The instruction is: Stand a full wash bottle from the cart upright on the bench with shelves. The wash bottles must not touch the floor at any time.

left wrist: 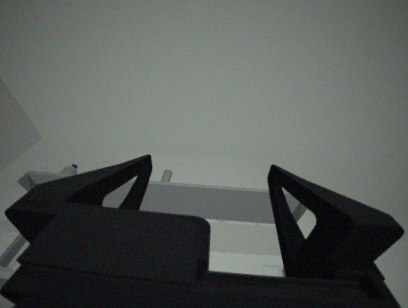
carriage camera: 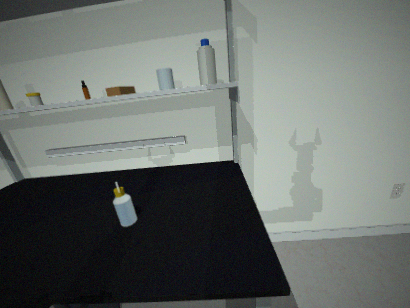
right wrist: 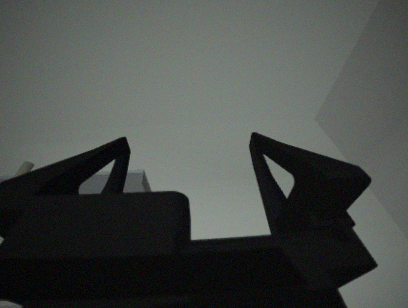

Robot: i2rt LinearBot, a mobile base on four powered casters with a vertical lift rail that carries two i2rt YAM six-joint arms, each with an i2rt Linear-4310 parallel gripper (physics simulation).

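Frame: origin at the left arm's base, x right, y ahead, z up, level; metres.
Where they show: left gripper, fingertip midpoint: [left wrist: 210, 166]; right gripper, fingertip midpoint: [right wrist: 190, 141].
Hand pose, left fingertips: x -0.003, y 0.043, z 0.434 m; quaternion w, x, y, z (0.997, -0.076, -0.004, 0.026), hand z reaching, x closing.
After its pixels a point has its place.
A wash bottle [carriage camera: 125, 210] {x 0.005, y 0.412, z 0.046 m} with a yellow cap, a pale spout and a light blue body stands upright on the black top of the bench [carriage camera: 200, 240] {x 0.273, y 0.334, z -0.023 m} in the carriage view, left of the middle. No gripper touches it. My left gripper [left wrist: 210, 166] {x -0.003, y 0.043, z 0.434 m} is open and empty, raised, with the shelf unit behind it in the left wrist view. My right gripper [right wrist: 190, 141] {x 0.691, y 0.041, z 0.442 m} is open and empty, also raised, facing the wall. The cart does not show in these views.
The bench's shelf [carriage camera: 145, 94] {x 0.082, y 0.635, z 0.425 m} holds a bottle with a blue cap [carriage camera: 206, 65] {x 0.332, y 0.719, z 0.511 m}, a light blue cylinder [carriage camera: 165, 79] {x 0.145, y 0.742, z 0.479 m}, a brown box [carriage camera: 120, 91] {x -0.063, y 0.721, z 0.452 m}, a small amber bottle [carriage camera: 86, 91] {x -0.274, y 0.792, z 0.475 m} and a yellow-lidded jar [carriage camera: 35, 99] {x -0.476, y 0.710, z 0.465 m}. A grey post [carriage camera: 231, 50] {x 0.457, y 0.900, z 0.587 m} stands at the right. The floor [carriage camera: 350, 270] {x 1.157, y 0.721, z -0.785 m} lies right of the bench.
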